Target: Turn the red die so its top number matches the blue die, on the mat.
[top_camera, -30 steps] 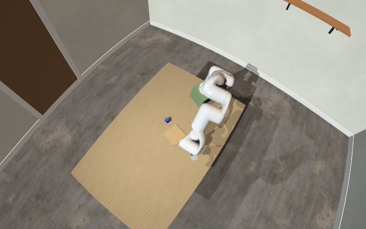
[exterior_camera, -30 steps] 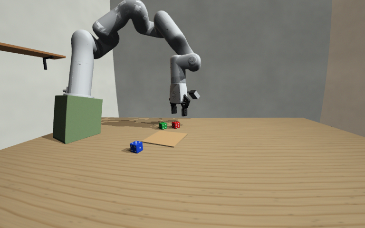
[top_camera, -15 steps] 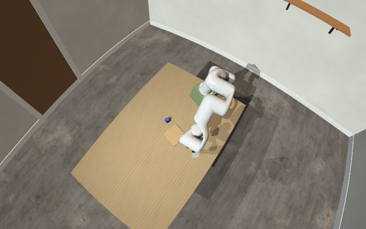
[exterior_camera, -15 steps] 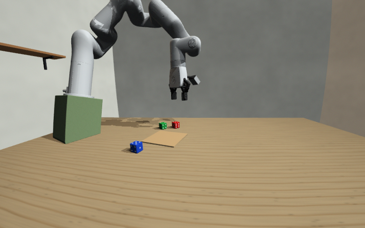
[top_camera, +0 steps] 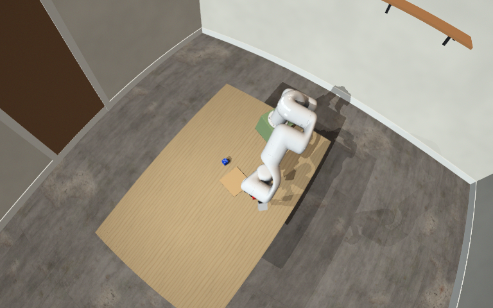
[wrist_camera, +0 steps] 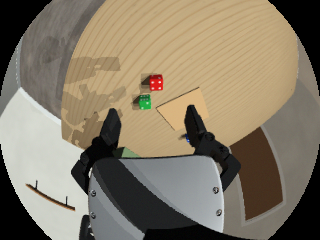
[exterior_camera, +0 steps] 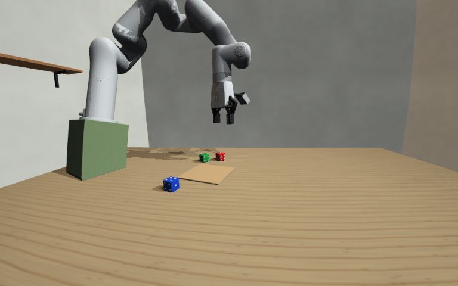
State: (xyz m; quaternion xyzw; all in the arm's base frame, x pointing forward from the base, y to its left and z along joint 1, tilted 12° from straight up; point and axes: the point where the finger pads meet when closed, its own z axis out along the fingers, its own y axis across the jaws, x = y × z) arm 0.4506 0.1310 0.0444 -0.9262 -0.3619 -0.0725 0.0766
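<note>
The red die lies 10 mm behind my hand, 20 mm to the right of it and 140 mm below it. Also, from my hand: blue die (100 mm behind, 290 mm to the right, 140 mm below); then tan mat (30 mm behind, 170 mm to the right, 160 mm below); then green die (80 mm behind, 40 mm to the right, 140 mm below).
</note>
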